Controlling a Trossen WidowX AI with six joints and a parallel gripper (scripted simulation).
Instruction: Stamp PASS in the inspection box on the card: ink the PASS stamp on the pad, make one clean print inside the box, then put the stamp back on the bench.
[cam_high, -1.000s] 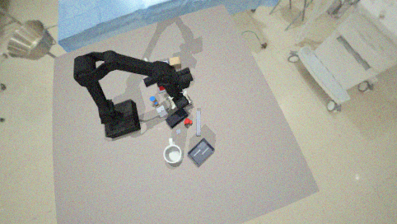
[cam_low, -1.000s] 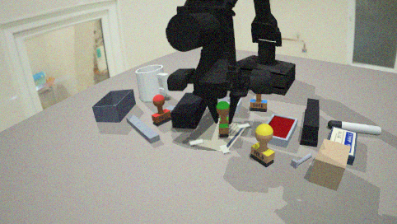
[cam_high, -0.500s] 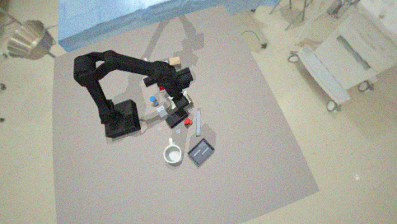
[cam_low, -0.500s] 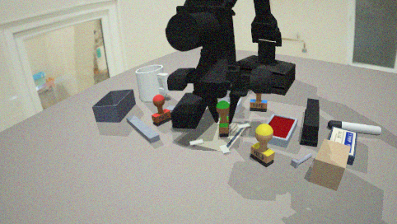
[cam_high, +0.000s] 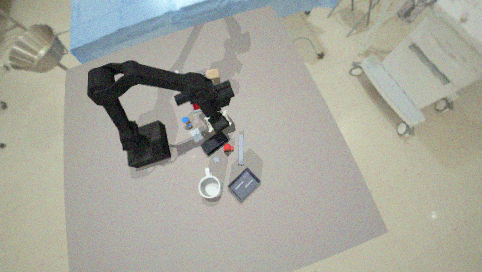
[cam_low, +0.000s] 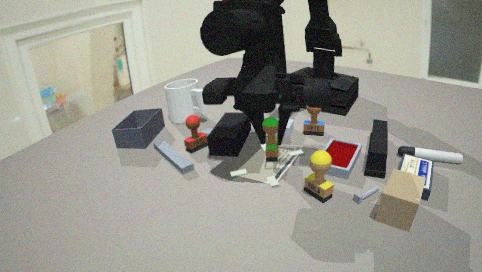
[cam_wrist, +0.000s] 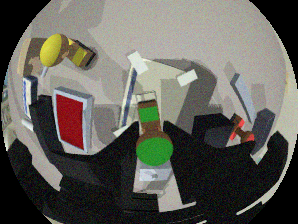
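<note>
The cream card lies 30 mm below my gripper tip and 10 mm ahead of it. From my gripper tip the other things lie so: green-knobbed stamp (right at my gripper tip); black block (100 mm to the right, 50 mm behind, 10 mm below); yellow-knobbed stamp (90 mm to the left, 70 mm ahead, 10 mm below).
</note>
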